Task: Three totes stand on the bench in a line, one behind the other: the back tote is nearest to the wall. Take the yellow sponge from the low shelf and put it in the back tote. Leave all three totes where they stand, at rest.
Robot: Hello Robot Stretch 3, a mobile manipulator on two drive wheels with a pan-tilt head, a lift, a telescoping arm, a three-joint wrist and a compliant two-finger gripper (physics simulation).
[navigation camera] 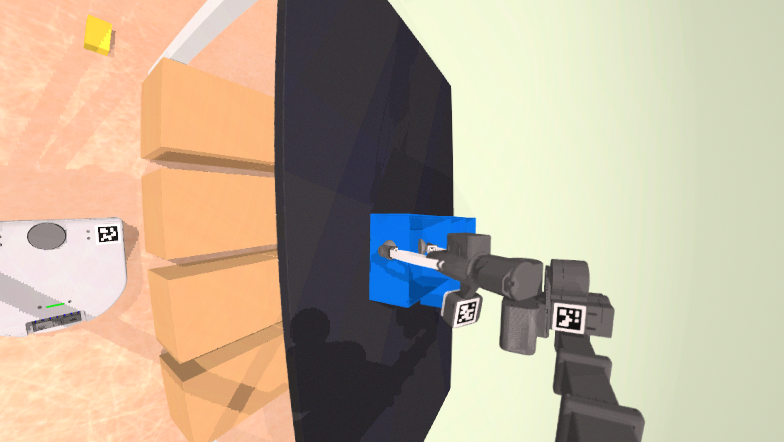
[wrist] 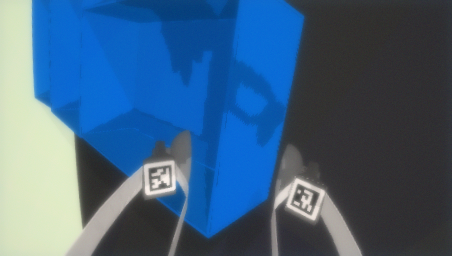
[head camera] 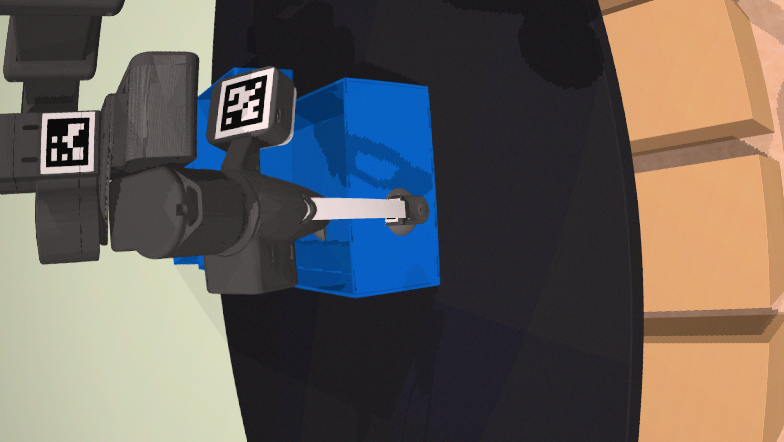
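Seen in the pictures: gripper, fingertip midpoint: (navigation camera: 401, 247) (wrist: 235, 155); robot's base, origin of the base link: (navigation camera: 47, 234).
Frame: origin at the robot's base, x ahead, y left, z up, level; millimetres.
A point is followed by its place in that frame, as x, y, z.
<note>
A yellow block (navigation camera: 98, 34) {669, -116, 45}, like the sponge, lies low at floor level at the navigation view's upper left; no shelf can be made out under it. The three blue totes stand in a line on the dark bench. The front tote (head camera: 390, 131) {-101, -470, 965} (navigation camera: 387, 280) {-99, -469, 963} (wrist: 265, 45) {-112, -469, 978} shows its front wall and part of its inside. The middle tote (wrist: 65, 65) {-82, -969, 983} and the back tote (wrist: 41, 45) {-133, -1174, 992} are partly seen behind it, largely hidden by my wrist in the head view. My gripper (head camera: 362, 222) {-24, -473, 996} (navigation camera: 406, 249) {-24, -473, 996} (wrist: 235, 155) {-24, -473, 996} is open and empty, its fingers over the front tote's front part.
The dark bench top (head camera: 521, 219) {-7, -364, 914} (navigation camera: 340, 137) {201, -379, 914} (wrist: 380, 75) {-100, -391, 914} runs beside the totes, with the pale wall (head camera: 109, 340) {162, -1175, 1194} (navigation camera: 603, 109) {437, -1173, 1518} behind. Several orange-tan blocks (head camera: 702, 236) {54, -405, 270} (navigation camera: 214, 214) {50, -412, 271} stand along the bench's front. My base (navigation camera: 65, 274) {-108, -28, 160} is on the floor beyond them.
</note>
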